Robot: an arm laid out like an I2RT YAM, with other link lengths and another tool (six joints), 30 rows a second.
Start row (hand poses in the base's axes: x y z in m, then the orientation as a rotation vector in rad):
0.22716, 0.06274, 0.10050, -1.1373, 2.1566, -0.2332
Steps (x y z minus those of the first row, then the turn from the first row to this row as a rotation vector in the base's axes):
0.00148, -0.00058, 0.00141, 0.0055, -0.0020, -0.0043
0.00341, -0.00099, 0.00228, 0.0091, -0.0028, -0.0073
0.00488, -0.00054, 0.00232, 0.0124, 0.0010, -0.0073
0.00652, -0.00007, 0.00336, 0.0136, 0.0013, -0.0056
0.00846, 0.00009, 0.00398, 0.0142, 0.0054, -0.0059
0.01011, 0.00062, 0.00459, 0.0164, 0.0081, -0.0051
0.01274, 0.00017, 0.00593, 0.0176, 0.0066, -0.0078
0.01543, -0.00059, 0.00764, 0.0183, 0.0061, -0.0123
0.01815, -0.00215, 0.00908, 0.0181, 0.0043, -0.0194
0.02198, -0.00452, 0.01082, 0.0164, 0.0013, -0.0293
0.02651, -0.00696, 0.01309, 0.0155, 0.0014, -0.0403
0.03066, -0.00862, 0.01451, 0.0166, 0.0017, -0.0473
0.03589, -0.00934, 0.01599, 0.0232, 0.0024, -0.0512
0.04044, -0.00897, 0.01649, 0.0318, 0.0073, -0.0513
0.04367, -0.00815, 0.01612, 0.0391, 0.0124, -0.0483
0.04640, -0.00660, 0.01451, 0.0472, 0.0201, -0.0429
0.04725, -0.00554, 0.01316, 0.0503, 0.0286, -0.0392
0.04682, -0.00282, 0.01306, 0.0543, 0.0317, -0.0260
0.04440, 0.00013, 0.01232, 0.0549, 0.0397, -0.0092
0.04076, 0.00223, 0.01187, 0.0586, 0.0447, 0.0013
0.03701, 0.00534, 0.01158, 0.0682, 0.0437, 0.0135
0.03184, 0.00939, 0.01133, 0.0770, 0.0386, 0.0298
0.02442, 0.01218, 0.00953, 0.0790, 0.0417, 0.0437
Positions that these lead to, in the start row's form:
0.22864, 0.06216, 0.10191, -1.1290, 2.1569, -0.2301
0.23057, 0.06175, 0.10278, -1.1235, 2.1576, -0.2279
0.23204, 0.06220, 0.10282, -1.1230, 2.1605, -0.2223
0.23368, 0.06267, 0.10386, -1.1242, 2.1596, -0.2200
0.23562, 0.06283, 0.10448, -1.1249, 2.1633, -0.2174
0.23727, 0.06336, 0.10509, -1.1255, 2.1649, -0.2132
0.23990, 0.06291, 0.10643, -1.1214, 2.1651, -0.2138
0.24259, 0.06215, 0.10814, -1.1161, 2.1673, -0.2153
0.24531, 0.06059, 0.10958, -1.1081, 2.1701, -0.2197
0.24914, 0.05822, 0.11132, -1.0976, 2.1737, -0.2275
0.25367, 0.05578, 0.11359, -1.0864, 2.1805, -0.2333
0.25782, 0.05412, 0.11501, -1.0784, 2.1848, -0.2351
0.26305, 0.05340, 0.11649, -1.0708, 2.1869, -0.2292
0.26760, 0.05377, 0.11699, -1.0675, 2.1901, -0.2172
0.27083, 0.05459, 0.11662, -1.0683, 2.1919, -0.2051
0.27356, 0.05614, 0.11501, -1.0720, 2.1943, -0.1897
0.27441, 0.05720, 0.11366, -1.0769, 2.1991, -0.1801
0.27398, 0.05992, 0.11356, -1.0897, 2.1933, -0.1682
0.27156, 0.06287, 0.11282, -1.1098, 2.1899, -0.1558
0.26792, 0.06497, 0.11237, -1.1205, 2.1872, -0.1443
0.26417, 0.06808, 0.11208, -1.1274, 2.1774, -0.1289
0.25900, 0.07213, 0.11183, -1.1377, 2.1615, -0.1148
0.25158, 0.07492, 0.11003, -1.1521, 2.1551, -0.1047

